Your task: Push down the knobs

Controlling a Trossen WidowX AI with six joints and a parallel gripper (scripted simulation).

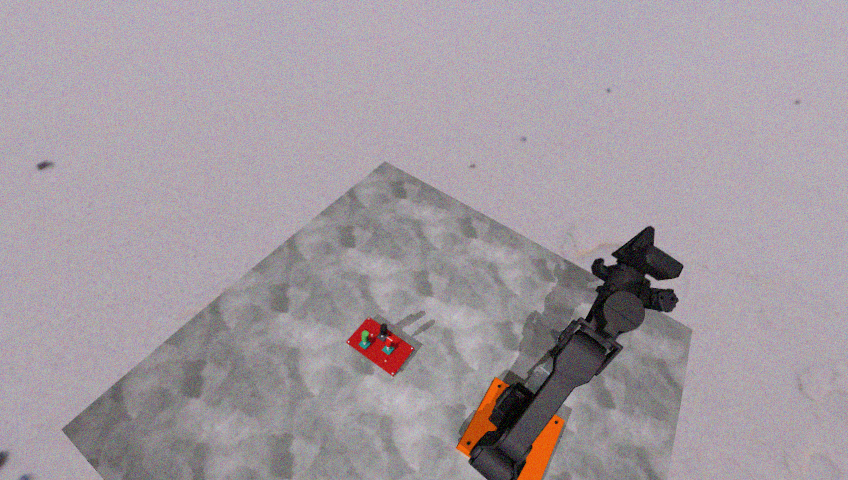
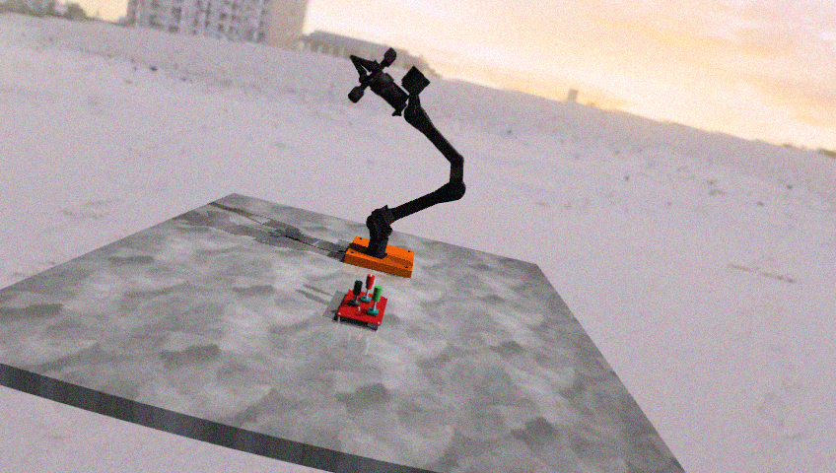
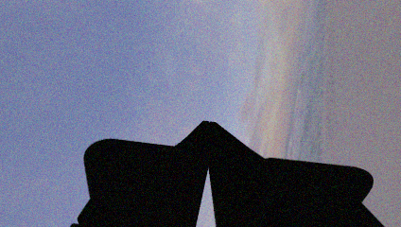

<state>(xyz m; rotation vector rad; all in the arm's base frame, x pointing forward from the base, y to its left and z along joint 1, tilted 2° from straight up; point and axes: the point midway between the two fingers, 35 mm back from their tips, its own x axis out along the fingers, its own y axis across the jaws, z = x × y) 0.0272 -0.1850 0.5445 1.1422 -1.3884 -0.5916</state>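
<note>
My gripper tip is 32 cm short of the red knob, 28 cm to the right of it and 52 cm above it. From my gripper tip the other things lie so: green knob (37 cm ahead, 31 cm to the left, 53 cm below).
</note>
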